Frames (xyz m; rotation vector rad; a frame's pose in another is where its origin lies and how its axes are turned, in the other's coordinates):
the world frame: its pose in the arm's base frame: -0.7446 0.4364 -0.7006 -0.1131 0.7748 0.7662
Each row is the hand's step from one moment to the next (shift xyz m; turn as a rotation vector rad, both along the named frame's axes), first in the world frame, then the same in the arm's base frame.
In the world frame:
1: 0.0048 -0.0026 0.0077 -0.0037 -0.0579 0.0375
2: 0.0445 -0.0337 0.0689 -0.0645 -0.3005 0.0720
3: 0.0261 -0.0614 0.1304 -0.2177 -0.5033 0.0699
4: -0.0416 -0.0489 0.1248 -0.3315 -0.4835 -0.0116
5: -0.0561 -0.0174 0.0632 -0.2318 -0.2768 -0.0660
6: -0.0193 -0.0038 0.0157 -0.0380 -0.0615 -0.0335
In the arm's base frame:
1: 0.0085 0.0037 0.0019 0.0587 -0.0309 0.0194
2: 0.0835 0.0262 0.0141 0.2113 -0.2307 0.0421
3: 0.1296 0.0174 0.0660 0.2733 -0.4684 0.1071
4: 0.0867 -0.0149 0.1094 0.1594 -0.5496 0.1277
5: 0.0228 -0.0226 0.0801 0.0368 -0.3605 0.0583
6: 0.0028 -0.0084 0.0236 0.0033 -0.0790 -0.0097

